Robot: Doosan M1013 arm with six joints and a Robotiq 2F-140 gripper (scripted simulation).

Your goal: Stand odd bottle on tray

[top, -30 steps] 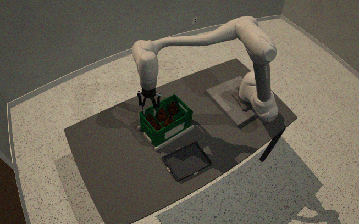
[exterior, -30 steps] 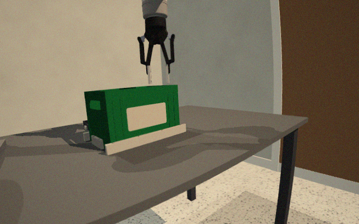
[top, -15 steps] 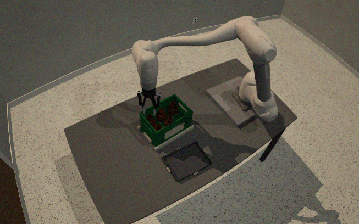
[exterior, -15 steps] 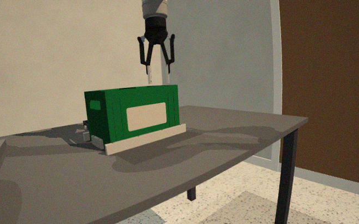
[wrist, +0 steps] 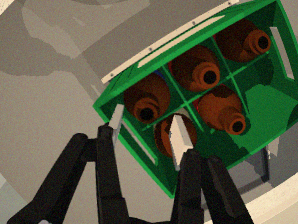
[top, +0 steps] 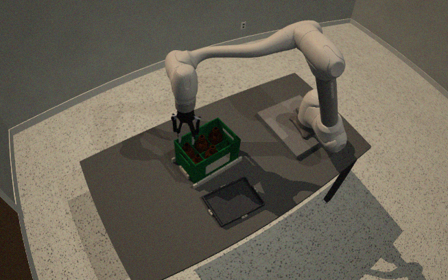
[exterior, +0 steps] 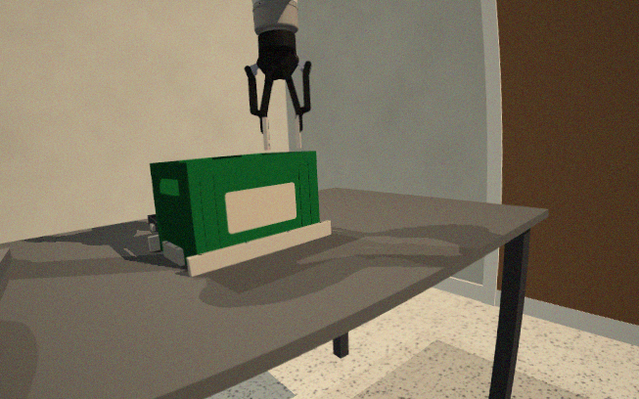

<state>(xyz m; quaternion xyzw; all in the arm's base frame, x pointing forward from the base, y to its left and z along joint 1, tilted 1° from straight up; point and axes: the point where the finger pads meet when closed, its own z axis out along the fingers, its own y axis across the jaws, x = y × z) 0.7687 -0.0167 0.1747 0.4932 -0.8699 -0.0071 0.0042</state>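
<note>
Right now my hand is 20 mm past the bottle, 80 mm to the right of it and 130 mm above it. The rest, counted from my hand: crate (100 mm behind, 20 mm to the left, 130 mm below); black tray (120 mm behind, 300 mm to the left, 200 mm below).
</note>
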